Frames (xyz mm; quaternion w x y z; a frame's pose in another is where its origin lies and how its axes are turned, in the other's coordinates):
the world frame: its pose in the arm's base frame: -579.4 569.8 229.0 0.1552 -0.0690 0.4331 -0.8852
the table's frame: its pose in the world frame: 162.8 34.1 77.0 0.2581 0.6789 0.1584 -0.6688
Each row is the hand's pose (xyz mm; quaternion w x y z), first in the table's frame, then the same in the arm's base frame.
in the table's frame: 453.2 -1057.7 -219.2 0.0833 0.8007 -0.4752 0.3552
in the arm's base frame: -296.3 480.7 -849.2 0.0146 0.9488 0.2582 -0.1815
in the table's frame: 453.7 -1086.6 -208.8 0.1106 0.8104 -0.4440 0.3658
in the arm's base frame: -270.2 481.9 -865.4 0.0070 0.9416 0.2956 -0.1611
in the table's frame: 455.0 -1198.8 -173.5 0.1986 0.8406 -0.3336 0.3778
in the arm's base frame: -172.2 483.2 -930.5 0.0084 -0.9001 -0.4223 0.1067
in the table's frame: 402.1 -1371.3 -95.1 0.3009 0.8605 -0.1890 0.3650
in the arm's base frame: 12.8 455.6 -991.3 0.0167 -0.8192 -0.5710 0.0500
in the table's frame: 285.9 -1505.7 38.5 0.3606 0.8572 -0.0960 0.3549
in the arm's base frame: 230.3 416.5 -966.5 0.0233 -0.7566 -0.6534 0.0104
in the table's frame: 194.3 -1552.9 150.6 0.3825 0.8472 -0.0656 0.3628
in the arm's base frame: 366.9 400.2 -901.4 0.0307 -0.7369 -0.6752 -0.0151
